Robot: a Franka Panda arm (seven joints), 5 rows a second.
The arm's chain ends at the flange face. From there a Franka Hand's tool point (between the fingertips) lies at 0.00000 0.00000 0.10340 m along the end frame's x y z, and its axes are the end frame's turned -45 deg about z.
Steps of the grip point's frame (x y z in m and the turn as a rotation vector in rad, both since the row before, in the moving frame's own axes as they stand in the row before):
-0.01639, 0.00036, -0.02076, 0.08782, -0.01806, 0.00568
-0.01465, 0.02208, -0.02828, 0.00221, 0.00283, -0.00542
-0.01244, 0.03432, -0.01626, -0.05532, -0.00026, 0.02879
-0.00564, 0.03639, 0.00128, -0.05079, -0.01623, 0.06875
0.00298, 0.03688, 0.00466, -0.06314, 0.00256, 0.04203
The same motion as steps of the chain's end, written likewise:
-0.00362, 0.01696, -0.02034, 0.04933, -0.07487, 0.00568
0.00521, 0.02634, -0.02828, 0.00356, 0.00044, -0.00542
0.01151, 0.02895, -0.01610, -0.03930, 0.03893, 0.02879
0.01939, 0.02474, 0.00143, -0.04739, 0.02444, 0.06875
0.02348, 0.01944, 0.00487, -0.04284, 0.04646, 0.04203

